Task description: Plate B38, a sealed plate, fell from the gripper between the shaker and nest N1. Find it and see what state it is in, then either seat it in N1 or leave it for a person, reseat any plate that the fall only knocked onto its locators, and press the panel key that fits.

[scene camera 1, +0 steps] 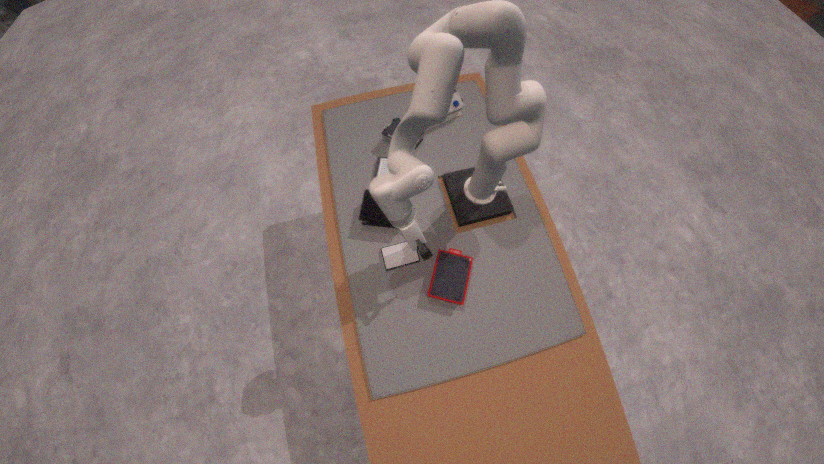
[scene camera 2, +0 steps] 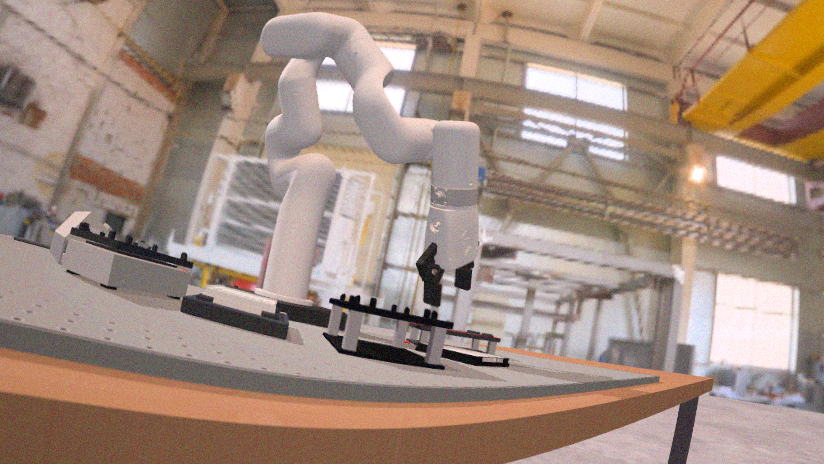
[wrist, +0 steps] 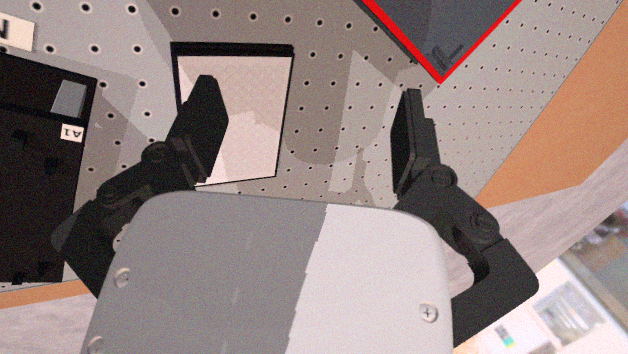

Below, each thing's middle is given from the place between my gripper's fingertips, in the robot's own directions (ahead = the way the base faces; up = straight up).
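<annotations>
The shaker (scene camera 2: 113, 270) is 50 cm to the right of my hand, and it's also 4 cm ahead of my hand and 7 cm below it.
</annotations>
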